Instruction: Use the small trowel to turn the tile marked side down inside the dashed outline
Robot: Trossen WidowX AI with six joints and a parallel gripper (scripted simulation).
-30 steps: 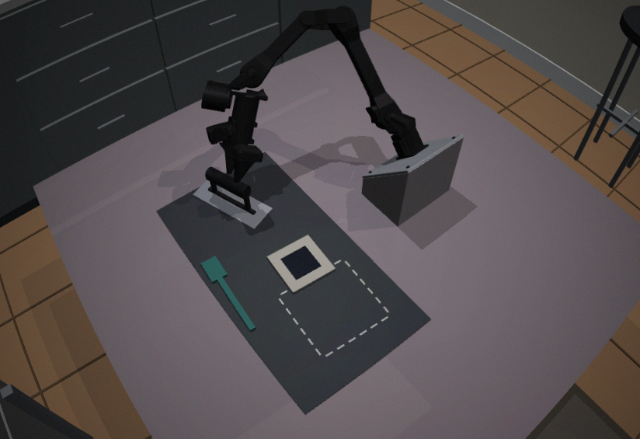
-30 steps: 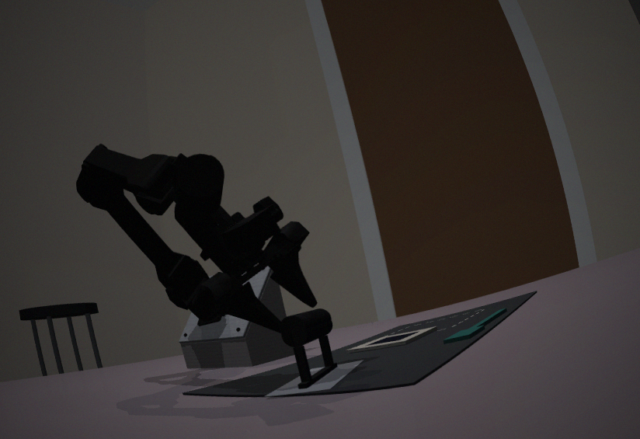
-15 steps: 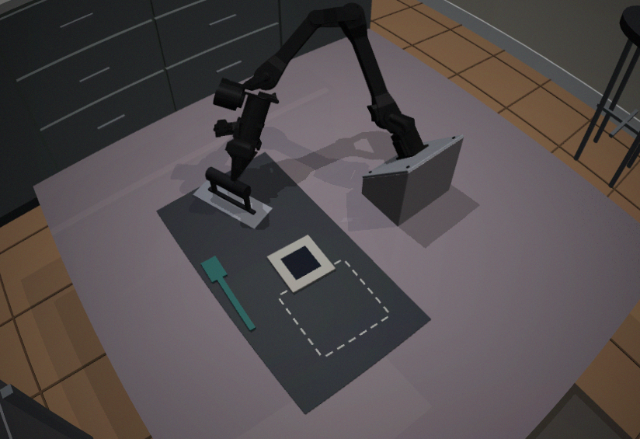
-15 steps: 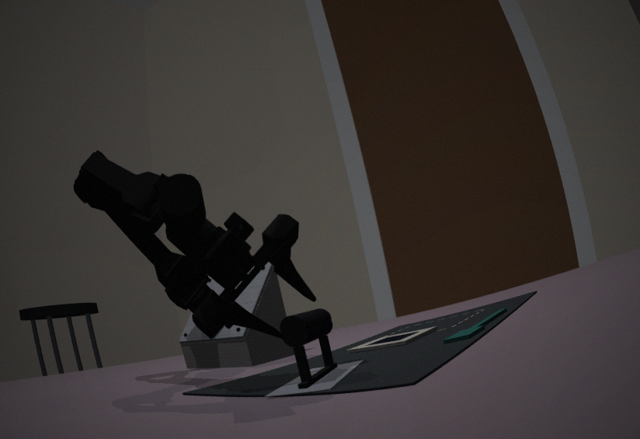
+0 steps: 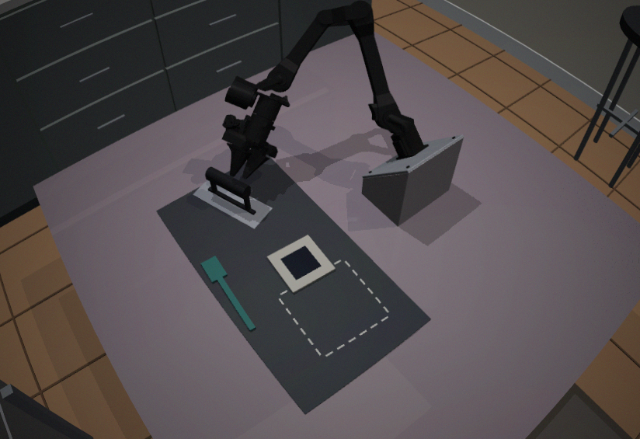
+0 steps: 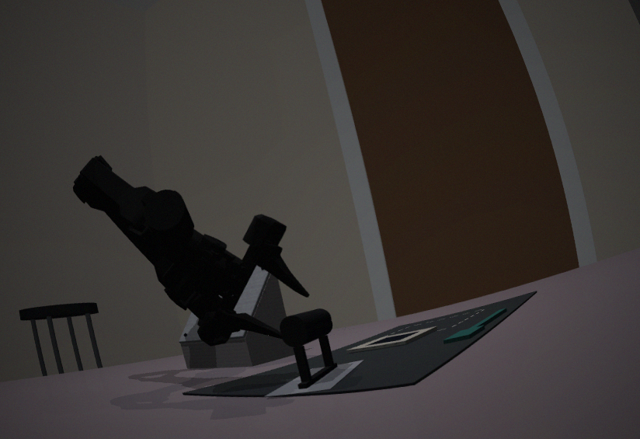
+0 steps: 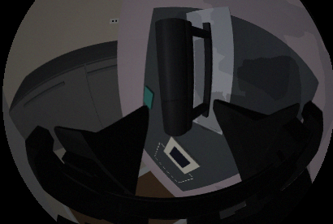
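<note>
Now: the dark mat 5 cm ahead of my gripper tip, 21 cm to the left of it and 10 cm below it. The rest, counted from my gripper tip: teal flat tool (18 cm ahead, 17 cm to the left, 8 cm below); then tile (2 cm ahead, 24 cm to the left, 8 cm below).
</note>
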